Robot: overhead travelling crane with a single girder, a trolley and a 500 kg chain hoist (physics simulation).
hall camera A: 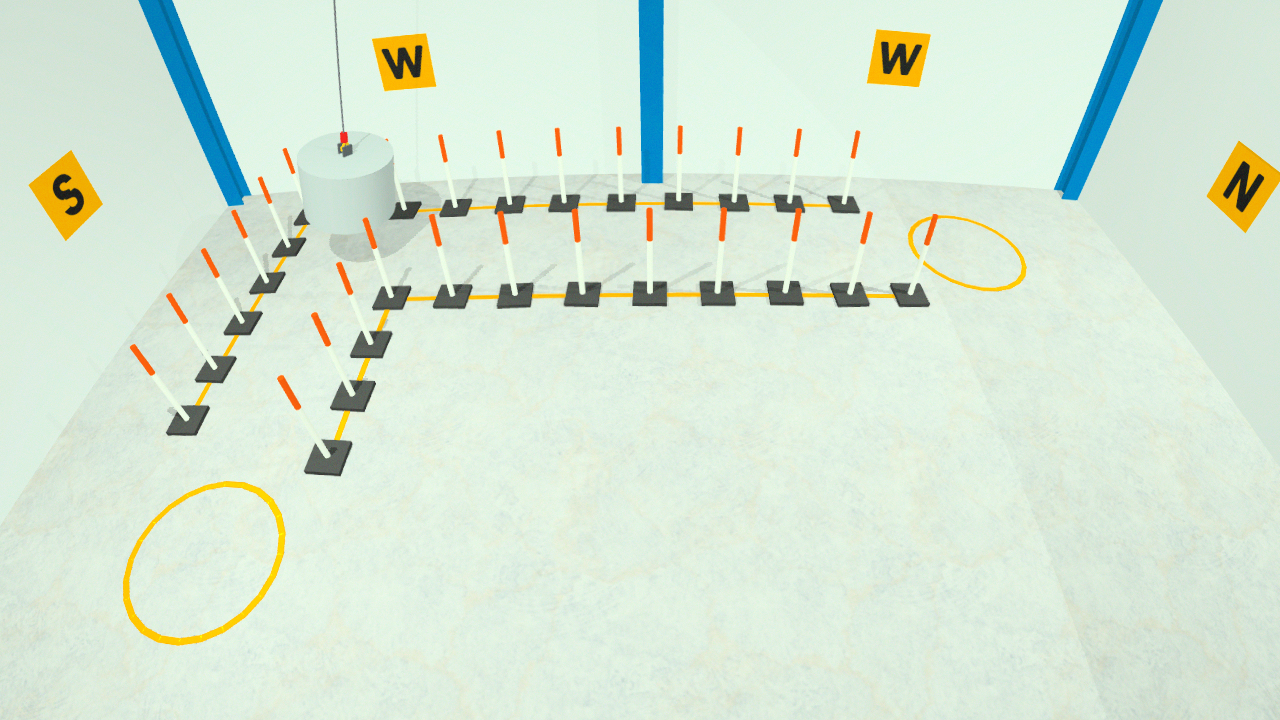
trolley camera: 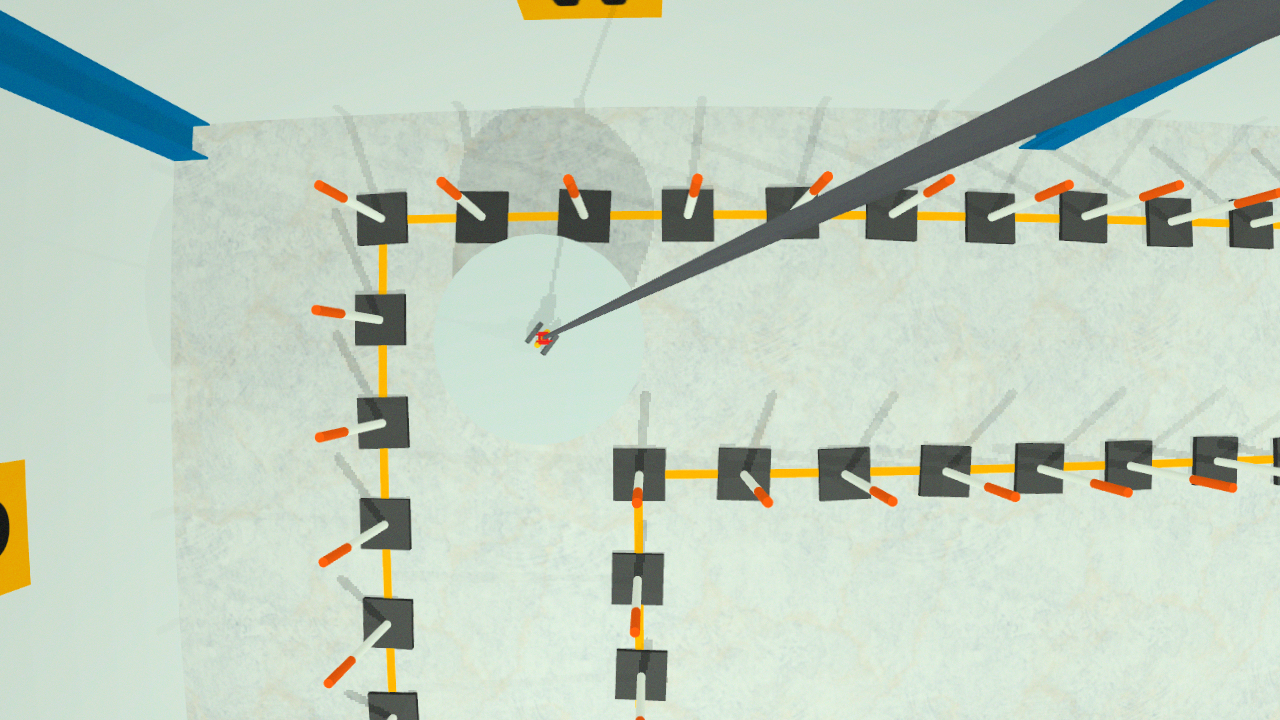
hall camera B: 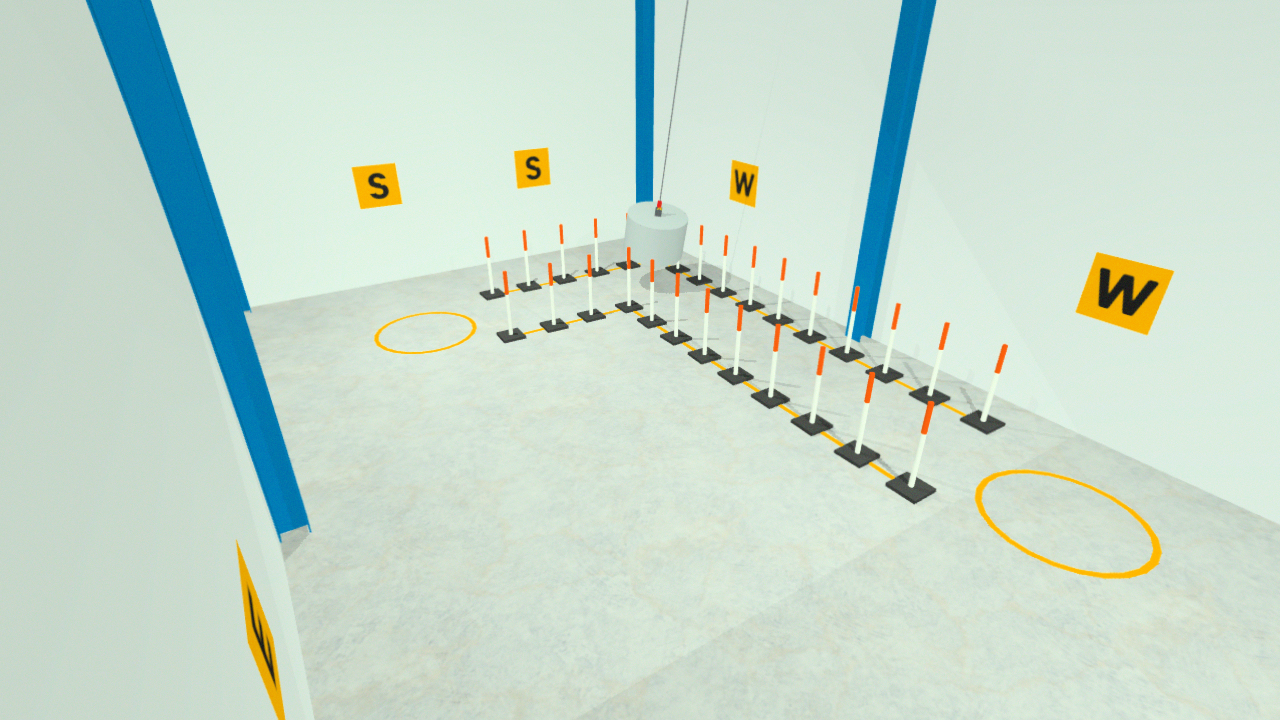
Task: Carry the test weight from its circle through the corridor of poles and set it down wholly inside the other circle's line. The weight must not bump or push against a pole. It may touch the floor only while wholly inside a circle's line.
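The test weight (hall camera A: 345, 197) (hall camera B: 656, 240) (trolley camera: 501, 385), a pale grey upright cylinder, hangs above the floor at the corridor's corner, with its shadow below. My gripper (hall camera A: 344, 146) (hall camera B: 658, 210) (trolley camera: 542, 338) is shut on the fitting at the middle of its top. In the trolley view, the weight shows apart from the inner corner pole (trolley camera: 638, 483) and the left row, and its upper edge is close to the top row's bases. One yellow circle (hall camera A: 179, 641) (hall camera B: 425, 352) lies beyond the short leg's end, the other circle (hall camera A: 1024, 261) (hall camera B: 1159, 548) beyond the long leg's end.
White poles with orange tops stand on black bases along both sides of the L-shaped corridor, such as an inner-row pole (hall camera A: 648, 264) and a left-row pole (trolley camera: 362, 317). Blue columns (hall camera A: 650, 89) (hall camera B: 644, 98) stand at the walls behind.
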